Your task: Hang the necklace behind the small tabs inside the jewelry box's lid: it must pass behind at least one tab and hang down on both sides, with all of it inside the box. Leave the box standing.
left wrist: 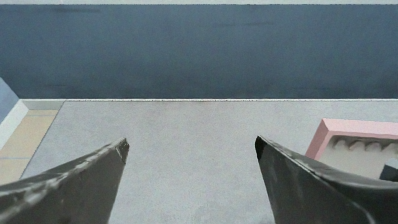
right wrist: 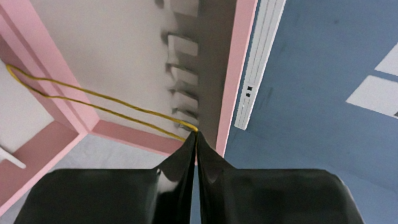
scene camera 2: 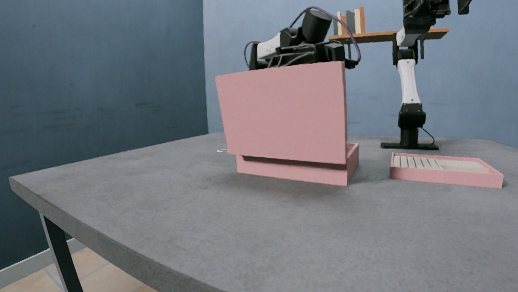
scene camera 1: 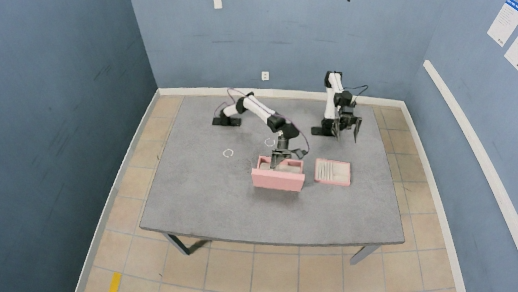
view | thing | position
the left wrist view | left gripper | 192, 139
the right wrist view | right gripper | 196, 134
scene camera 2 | right gripper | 263, 79
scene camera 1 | pink jewelry box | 282, 178
